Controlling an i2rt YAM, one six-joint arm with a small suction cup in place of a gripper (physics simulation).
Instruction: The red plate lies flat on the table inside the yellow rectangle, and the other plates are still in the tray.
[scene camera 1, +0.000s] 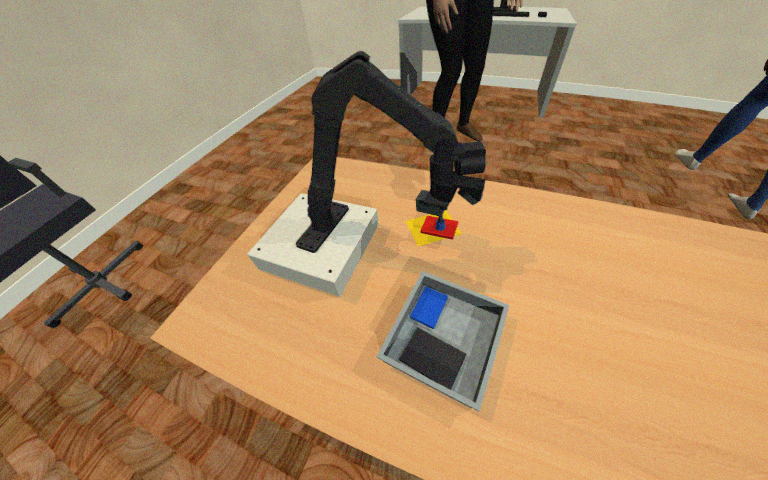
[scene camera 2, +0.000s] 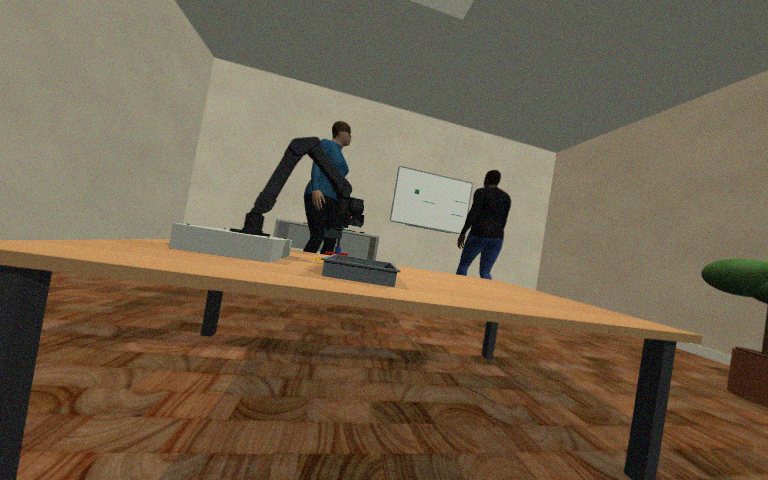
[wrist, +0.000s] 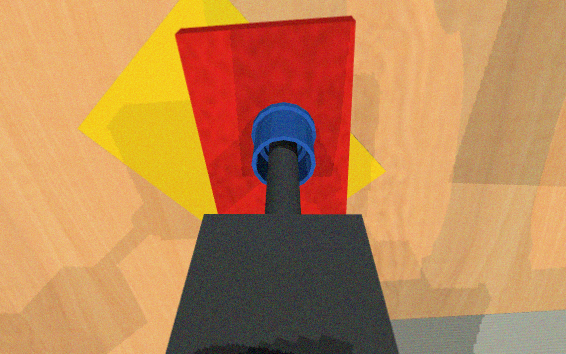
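Seen in the pictures: hand, its tool point: (scene camera 1: 440, 229) (wrist: 283, 121); arm's base, origin of its link: (scene camera 1: 324, 226) (scene camera 2: 252, 234).
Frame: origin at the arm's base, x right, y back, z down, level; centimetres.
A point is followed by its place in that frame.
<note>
My gripper (scene camera 1: 440, 225) (scene camera 2: 338, 250) (wrist: 283, 145) {x -14.4, y -32.2, z 4.0 cm} is a blue suction cup, and it holds the red plate (scene camera 1: 449, 228) {x -14.6, y -34.8, z 2.8 cm} (scene camera 2: 342, 254) {x -12.4, y -34.4, z 3.2 cm} (wrist: 295, 65) {x -13.7, y -35.2, z 2.8 cm} by its top face. The plate is level and low over the table, above the yellow rectangle (scene camera 1: 417, 232) {x -13.6, y -25.1, z 7.3 cm} (scene camera 2: 318, 259) {x -15.1, y -24.0, z 7.3 cm} (wrist: 160, 135) {x -21.9, y -30.3, z 7.2 cm}. It is turned relative to the rectangle and covers part of it. How small the gap beneath it is I cannot tell. A blue plate (scene camera 1: 428, 307) {x 10.7, y -36.6, z 5.9 cm} and a black plate (scene camera 1: 433, 357) {x 21.9, y -41.5, z 6.0 cm} lie in the grey tray (scene camera 1: 493, 357) {x 18.4, y -53.3, z 2.3 cm} (scene camera 2: 359, 271) {x 27.7, y -41.4, z 4.4 cm}. The tray's inside is hidden in scene camera 2.
The arm's white base block (scene camera 1: 294, 257) {x 13.3, y 1.2, z -0.3 cm} (scene camera 2: 229, 243) {x 16.7, y -0.8, z 3.2 cm} stands on the wooden table (scene camera 1: 623, 316) {x -5.0, y -83.1, z 7.3 cm} (scene camera 2: 481, 297) {x 24.8, y -81.2, z 7.3 cm}, left of the rectangle. The tray's raised walls stand nearer the front in scene camera 1. People and a white desk (scene camera 1: 532, 39) are beyond the table.
</note>
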